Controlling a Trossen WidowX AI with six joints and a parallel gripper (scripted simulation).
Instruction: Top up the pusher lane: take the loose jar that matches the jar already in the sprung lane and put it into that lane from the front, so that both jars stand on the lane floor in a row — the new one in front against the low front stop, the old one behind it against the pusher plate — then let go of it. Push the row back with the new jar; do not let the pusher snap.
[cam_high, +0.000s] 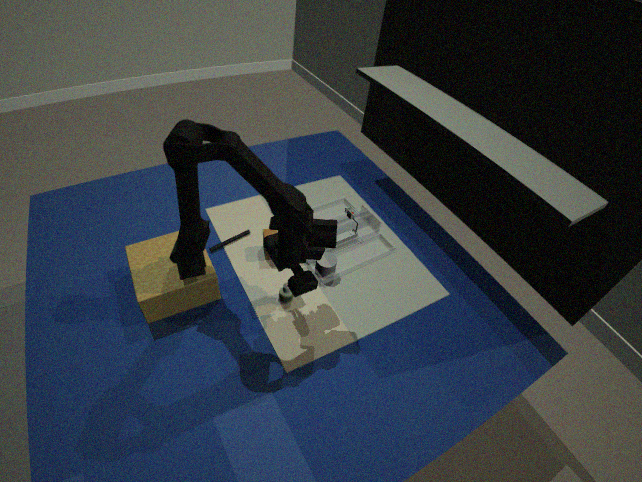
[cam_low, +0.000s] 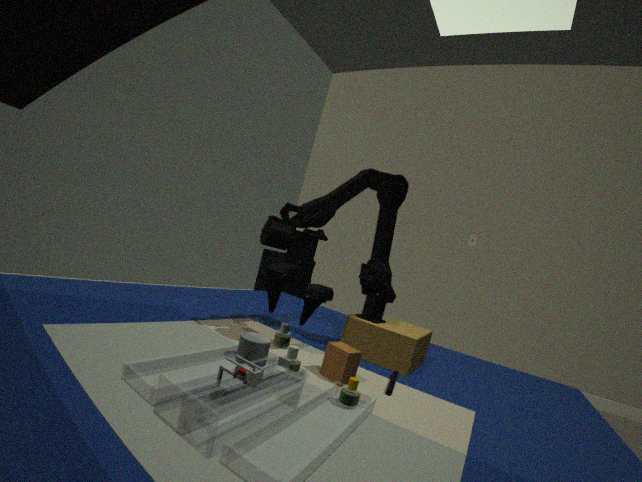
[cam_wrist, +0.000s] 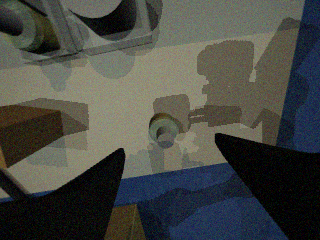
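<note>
Right now the brown block is 18 cm to the left of my gripper tip, 3 cm below it and 1 cm ahead of it. From my gripper tip the other things lie so: wide grey cylinder 14 cm ahead, 6 cm to the left, 4 cm below; sprung lane 25 cm ahead, 18 cm to the left, 5 cm below; dark rod 26 cm to the left, 10 cm behind, 6 cm below.
</note>
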